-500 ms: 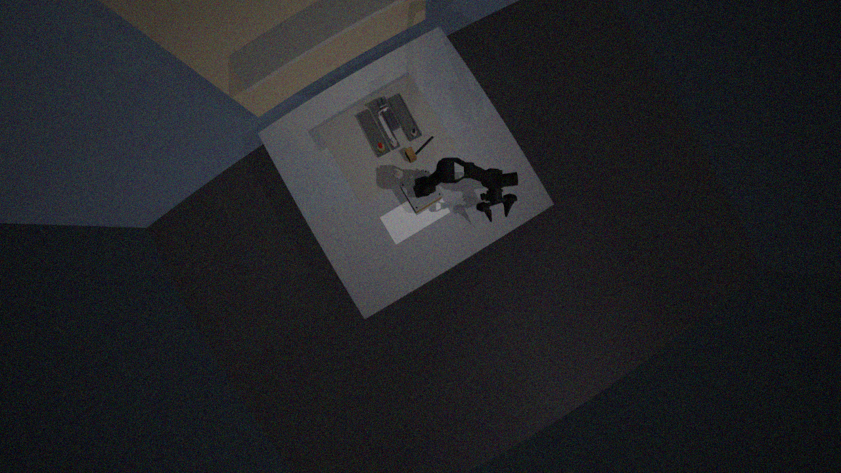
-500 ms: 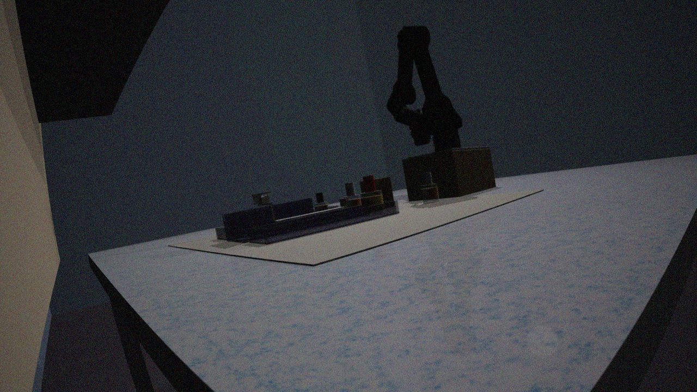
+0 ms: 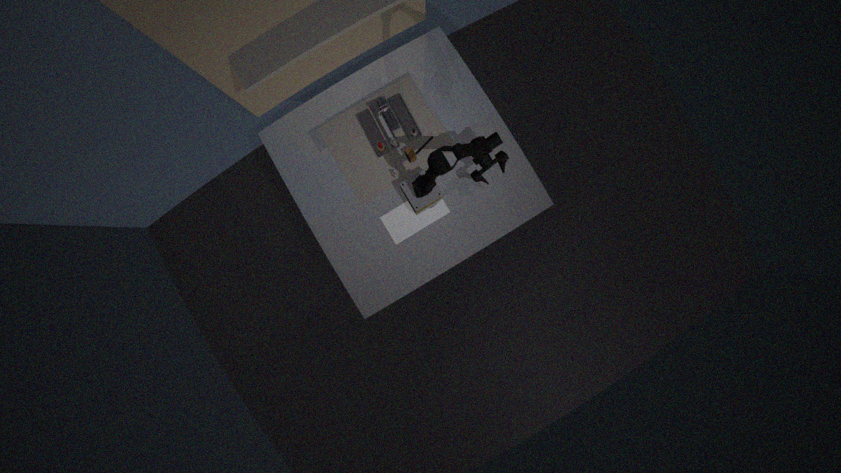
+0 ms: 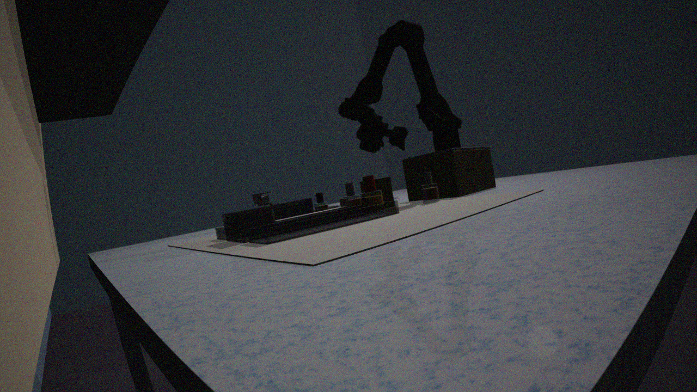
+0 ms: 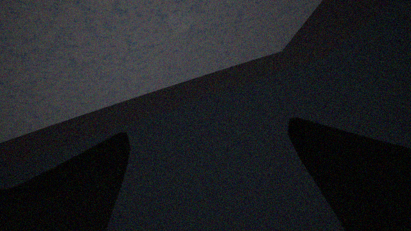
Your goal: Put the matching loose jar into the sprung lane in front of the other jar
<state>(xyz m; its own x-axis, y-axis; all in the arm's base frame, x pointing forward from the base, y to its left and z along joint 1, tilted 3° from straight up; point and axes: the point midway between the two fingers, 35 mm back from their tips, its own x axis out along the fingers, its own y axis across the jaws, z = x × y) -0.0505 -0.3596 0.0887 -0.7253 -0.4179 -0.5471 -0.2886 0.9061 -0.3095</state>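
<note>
Now: the pale mat 46 cm ahead of my gripper tip, 46 cm to the left of it and 16 cm below it. The rest, counted from my gripper tip: thin dark rod 34 cm ahead, 26 cm to the left, 15 cm below; pusher lane 55 cm ahead, 42 cm to the left, 14 cm below; pale pusher plate 51 cm ahead, 41 cm to the left, 11 cm below.
</note>
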